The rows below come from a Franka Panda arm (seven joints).
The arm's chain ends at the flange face. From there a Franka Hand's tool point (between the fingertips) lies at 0.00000 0.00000 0.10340 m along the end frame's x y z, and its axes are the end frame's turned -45 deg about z.
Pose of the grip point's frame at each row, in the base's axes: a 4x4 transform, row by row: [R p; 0 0 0 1], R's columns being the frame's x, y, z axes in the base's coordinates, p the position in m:
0.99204 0.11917 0.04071 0.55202; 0.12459 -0.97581 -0.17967 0.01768; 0.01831 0.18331 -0.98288 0.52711; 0 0 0 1
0.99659 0.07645 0.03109 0.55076; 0.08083 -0.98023 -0.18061 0.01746; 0.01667 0.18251 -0.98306 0.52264; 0 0 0 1
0.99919 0.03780 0.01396 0.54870; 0.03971 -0.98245 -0.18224 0.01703; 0.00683 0.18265 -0.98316 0.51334; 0 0 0 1
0.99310 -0.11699 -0.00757 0.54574; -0.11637 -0.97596 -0.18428 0.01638; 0.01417 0.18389 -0.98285 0.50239; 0 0 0 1
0.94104 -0.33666 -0.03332 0.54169; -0.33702 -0.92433 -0.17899 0.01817; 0.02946 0.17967 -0.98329 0.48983; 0 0 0 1
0.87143 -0.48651 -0.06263 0.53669; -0.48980 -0.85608 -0.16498 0.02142; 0.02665 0.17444 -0.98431 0.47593; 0 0 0 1
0.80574 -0.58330 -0.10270 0.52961; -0.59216 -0.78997 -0.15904 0.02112; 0.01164 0.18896 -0.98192 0.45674; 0 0 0 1
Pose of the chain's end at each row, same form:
0.78574 -0.61721 0.04071 0.54781; -0.60190 -0.77810 -0.17967 0.03626; 0.14257 0.11667 -0.98288 0.62874; 0 0 0 1
0.75875 -0.65064 0.03109 0.54755; -0.63597 -0.75028 -0.18061 0.03614; 0.14084 0.11727 -0.98306 0.62429; 0 0 0 1
0.73326 -0.67981 0.01396 0.54726; -0.66662 -0.72278 -0.18224 0.03587; 0.13398 0.12432 -0.98316 0.61500; 0 0 0 1
0.61950 -0.78495 -0.00757 0.54652; -0.77239 -0.60782 -0.18428 0.03543; 0.14005 0.12001 -0.98285 0.60402; 0 0 0 1
0.42736 -0.90347 -0.03332 0.54514; -0.89191 -0.41529 -0.17899 0.03668; 0.14788 0.10621 -0.98329 0.59150; 0 0 0 1
0.27218 -0.96021 -0.06263 0.54317; -0.95168 -0.25900 -0.16498 0.03848; 0.14219 0.10450 -0.98431 0.57771; 0 0 0 1
0.15729 -0.98220 -0.10270 0.54023; -0.97731 -0.13987 -0.15904 0.03756; 0.14185 0.12538 -0.98192 0.55827; 0 0 0 1

